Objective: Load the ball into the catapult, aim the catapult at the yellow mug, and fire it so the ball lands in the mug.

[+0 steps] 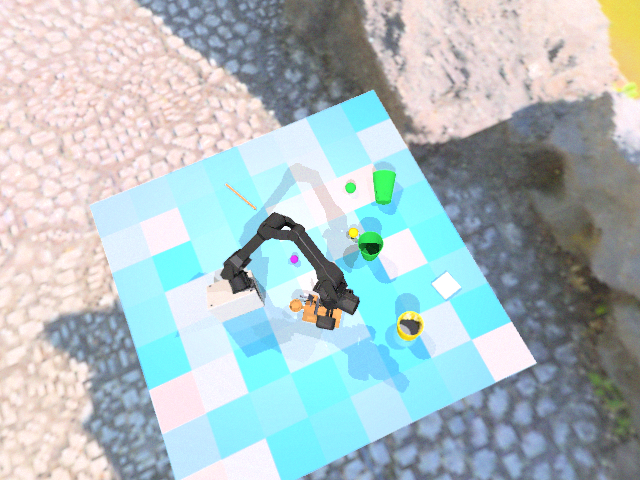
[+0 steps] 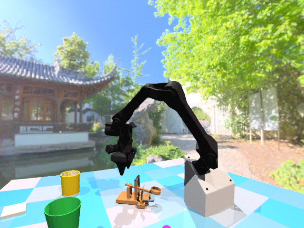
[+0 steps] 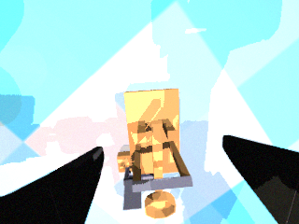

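Now: the magenta ball 260 mm to the left of my gripper tip, 110 mm below it and 60 mm behind it. From my gripper tip the other things lie so: yellow ball (280 mm to the left, 200 mm ahead, 110 mm below); wooden catapult (80 mm below, 60 mm to the left, 60 mm behind); yellow mug (240 mm ahead, 150 mm to the right, 100 mm below).
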